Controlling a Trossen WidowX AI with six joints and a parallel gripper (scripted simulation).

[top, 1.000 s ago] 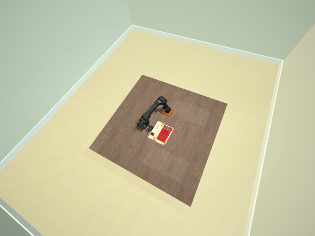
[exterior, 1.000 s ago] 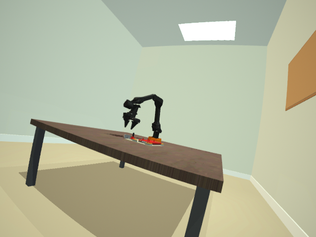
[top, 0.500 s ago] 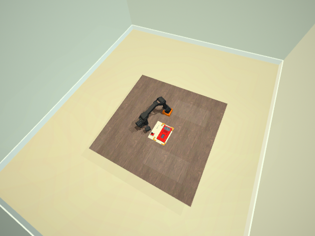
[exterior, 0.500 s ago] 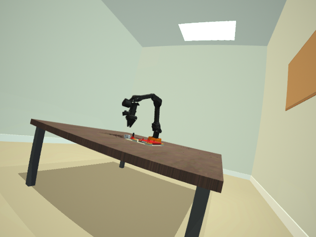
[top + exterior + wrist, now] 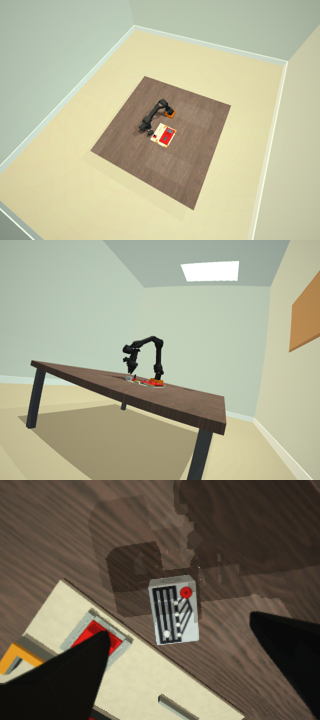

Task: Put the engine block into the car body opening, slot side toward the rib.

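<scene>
My gripper tip is 4 cm above the engine block and 1 cm to the right of it.
</scene>
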